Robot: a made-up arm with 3 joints. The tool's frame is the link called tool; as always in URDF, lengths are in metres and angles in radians.
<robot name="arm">
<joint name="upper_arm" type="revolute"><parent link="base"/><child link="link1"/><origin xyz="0.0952 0.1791 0.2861" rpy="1.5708 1.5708 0"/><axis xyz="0 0 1"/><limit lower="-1.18" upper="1.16" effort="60" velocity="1.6"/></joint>
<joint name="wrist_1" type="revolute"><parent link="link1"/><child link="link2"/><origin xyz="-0.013 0.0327 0.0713" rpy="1.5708 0 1.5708"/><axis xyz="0 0 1"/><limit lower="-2.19" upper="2.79" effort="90" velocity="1.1"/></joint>
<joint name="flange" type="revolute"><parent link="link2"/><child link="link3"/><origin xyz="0.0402 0.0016 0.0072" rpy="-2.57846 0.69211 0.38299"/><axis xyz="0 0 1"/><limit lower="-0.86" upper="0.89" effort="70" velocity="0.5"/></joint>
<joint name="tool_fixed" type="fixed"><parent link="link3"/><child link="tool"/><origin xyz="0.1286 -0.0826 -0.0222" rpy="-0.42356 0.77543 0"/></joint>
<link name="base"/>
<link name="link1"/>
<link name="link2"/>
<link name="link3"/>
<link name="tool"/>
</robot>
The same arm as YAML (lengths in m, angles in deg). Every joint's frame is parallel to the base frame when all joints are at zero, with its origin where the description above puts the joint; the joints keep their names.
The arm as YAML. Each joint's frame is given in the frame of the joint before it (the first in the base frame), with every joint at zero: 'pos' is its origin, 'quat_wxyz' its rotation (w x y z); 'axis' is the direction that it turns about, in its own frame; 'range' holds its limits. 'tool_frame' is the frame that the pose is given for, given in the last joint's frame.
length_unit: m
angle_unit: deg
joints:
  - joint: upper_arm
    pos: [0.0952, 0.1791, 0.2861]
    quat_wxyz: [1.0, 0.0, 0.0, 0.0]
    axis: [0.0, -1.0, 0.0]
    range: [-67.61, 66.46]
  - joint: wrist_1
    pos: [0.0327, -0.0713, 0.013]
    quat_wxyz: [1.0, 0.0, 0.0, 0.0]
    axis: [0.0, 0.0, -1.0]
    range: [-125.48, 159.86]
  - joint: flange
    pos: [0.0402, -0.0016, -0.0072]
    quat_wxyz: [1.0, 0.0, 0.0, 0.0]
    axis: [-0.70002, -0.293508, 0.651018]
    range: [-49.27, 50.99]
tool_frame:
  pos: [0.1074, -0.1058, 0.0337]
  quat_wxyz: [1.0, -0.000002, 0.000001, 0.0]

